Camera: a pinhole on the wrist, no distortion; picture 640 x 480 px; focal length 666.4 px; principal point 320.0 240.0 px. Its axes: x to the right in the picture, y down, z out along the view. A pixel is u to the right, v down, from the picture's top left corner.
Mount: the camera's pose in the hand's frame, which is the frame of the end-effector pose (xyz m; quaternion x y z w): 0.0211 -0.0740 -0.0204 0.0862 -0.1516 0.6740 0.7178
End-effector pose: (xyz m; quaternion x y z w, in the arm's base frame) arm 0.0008 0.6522 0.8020 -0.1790 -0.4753 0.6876 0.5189
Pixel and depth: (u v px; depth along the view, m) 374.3 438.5 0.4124
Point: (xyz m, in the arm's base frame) -0.1239 0.3567 1.0866
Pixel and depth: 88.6 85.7 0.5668
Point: -0.1233 0.5181 1.4264
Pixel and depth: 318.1 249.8 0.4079
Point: -0.1430 0.4617 1.1457
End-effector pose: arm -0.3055 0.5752 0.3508 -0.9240 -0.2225 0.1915 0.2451
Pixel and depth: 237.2 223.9 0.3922
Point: -0.5480 0.8863 0.2197
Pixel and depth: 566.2 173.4 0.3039
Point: -0.4478 0.7552 0.1365
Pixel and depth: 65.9 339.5 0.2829
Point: -0.5300 0.8304 0.3408
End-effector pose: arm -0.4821 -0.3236 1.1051 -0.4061 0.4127 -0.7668 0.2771
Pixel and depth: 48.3 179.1 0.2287
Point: -0.3705 -0.2812 1.3697
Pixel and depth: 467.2 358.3 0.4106
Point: -0.1150 -0.3554 1.2995
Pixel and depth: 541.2 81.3 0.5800
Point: -0.0358 -0.6032 1.4257
